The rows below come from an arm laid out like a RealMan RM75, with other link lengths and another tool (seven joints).
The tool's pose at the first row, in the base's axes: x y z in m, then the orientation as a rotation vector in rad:
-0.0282 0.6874 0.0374 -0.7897 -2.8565 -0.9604
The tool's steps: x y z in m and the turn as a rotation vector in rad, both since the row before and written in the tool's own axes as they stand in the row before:
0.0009 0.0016 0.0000 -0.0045 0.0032 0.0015
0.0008 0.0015 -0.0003 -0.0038 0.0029 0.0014
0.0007 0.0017 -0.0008 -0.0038 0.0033 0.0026
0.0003 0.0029 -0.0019 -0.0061 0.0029 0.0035
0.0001 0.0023 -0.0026 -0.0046 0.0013 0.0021
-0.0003 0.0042 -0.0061 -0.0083 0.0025 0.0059
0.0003 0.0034 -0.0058 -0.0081 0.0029 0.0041
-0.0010 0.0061 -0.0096 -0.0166 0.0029 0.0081
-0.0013 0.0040 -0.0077 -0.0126 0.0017 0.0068
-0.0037 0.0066 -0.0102 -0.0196 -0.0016 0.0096
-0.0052 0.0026 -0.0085 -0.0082 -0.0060 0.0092
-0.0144 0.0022 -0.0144 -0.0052 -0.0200 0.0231
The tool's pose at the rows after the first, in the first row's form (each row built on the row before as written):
-0.0282 0.6889 0.0385 -0.7898 -2.8516 -0.9674
-0.0282 0.6901 0.0397 -0.7899 -2.8472 -0.9733
-0.0281 0.6911 0.0414 -0.7914 -2.8417 -0.9791
-0.0272 0.6921 0.0446 -0.7946 -2.8353 -0.9881
-0.0265 0.6921 0.0480 -0.7969 -2.8315 -0.9949
-0.0250 0.6911 0.0552 -0.8037 -2.8231 -1.0068
-0.0244 0.6900 0.0618 -0.8078 -2.8156 -1.0187
-0.0219 0.6877 0.0727 -0.8180 -2.8028 -1.0426
-0.0199 0.6849 0.0808 -0.8269 -2.7929 -1.0605
-0.0149 0.6809 0.0918 -0.8426 -2.7814 -1.0880
-0.0105 0.6746 0.0986 -0.8601 -2.7770 -1.0981
0.0004 0.6597 0.1075 -0.9064 -2.7741 -1.0998

